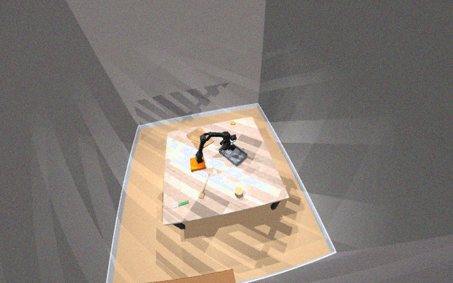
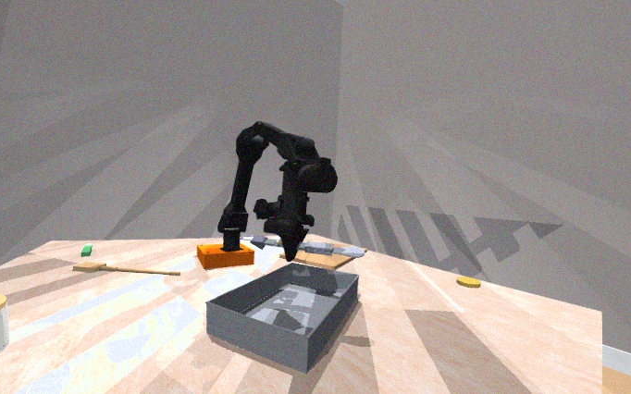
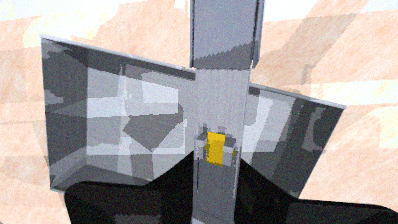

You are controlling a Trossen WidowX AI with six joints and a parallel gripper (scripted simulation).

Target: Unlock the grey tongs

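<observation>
My gripper tip is now 40 mm below the yellow lock piece, 20 mm past it and 10 mm to the left of it. Round my gripper tip: lidded canister: 500 mm to the right, 100 mm behind, 70 mm below; then grey roasting tin: 70 mm below, 50 mm ahead, 20 mm to the right; then wooden board: 420 mm to the left, 250 mm behind, 90 mm below.
</observation>
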